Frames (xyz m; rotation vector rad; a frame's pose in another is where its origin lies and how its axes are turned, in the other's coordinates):
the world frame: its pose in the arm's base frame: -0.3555 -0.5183 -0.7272 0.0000 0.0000 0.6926
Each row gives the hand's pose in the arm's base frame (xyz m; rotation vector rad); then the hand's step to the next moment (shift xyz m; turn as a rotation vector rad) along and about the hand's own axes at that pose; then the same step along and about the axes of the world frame.
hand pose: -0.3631 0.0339 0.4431 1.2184 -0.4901 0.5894
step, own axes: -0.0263 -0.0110 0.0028 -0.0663 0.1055 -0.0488
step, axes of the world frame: -0.0157 0.0009 -0.0239 -0.0514 0.1219 0.0199
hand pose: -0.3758 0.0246 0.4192 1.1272 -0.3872 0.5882
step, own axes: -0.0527 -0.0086 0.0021 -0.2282 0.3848 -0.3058
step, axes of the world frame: -0.0388 0.0098 -0.0354 -0.1023 0.5313 0.0307
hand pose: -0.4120 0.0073 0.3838 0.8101 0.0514 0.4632
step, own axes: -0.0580 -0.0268 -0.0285 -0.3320 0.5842 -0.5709
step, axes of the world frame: -0.0503 0.0149 -0.0463 -0.1127 0.8741 -0.0255
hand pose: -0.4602 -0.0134 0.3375 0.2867 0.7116 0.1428
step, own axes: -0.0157 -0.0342 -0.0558 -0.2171 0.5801 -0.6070
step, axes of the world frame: -0.0522 0.0116 -0.0409 -0.0457 0.8571 -0.1242
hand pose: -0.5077 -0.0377 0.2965 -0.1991 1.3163 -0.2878
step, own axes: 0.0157 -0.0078 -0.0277 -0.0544 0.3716 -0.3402
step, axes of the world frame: -0.0261 0.0062 -0.0188 0.0038 0.4853 -0.1457
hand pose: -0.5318 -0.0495 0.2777 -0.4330 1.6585 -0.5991
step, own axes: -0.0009 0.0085 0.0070 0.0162 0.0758 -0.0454
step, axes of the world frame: 0.0098 0.0001 -0.0052 0.0028 0.0719 -0.0538
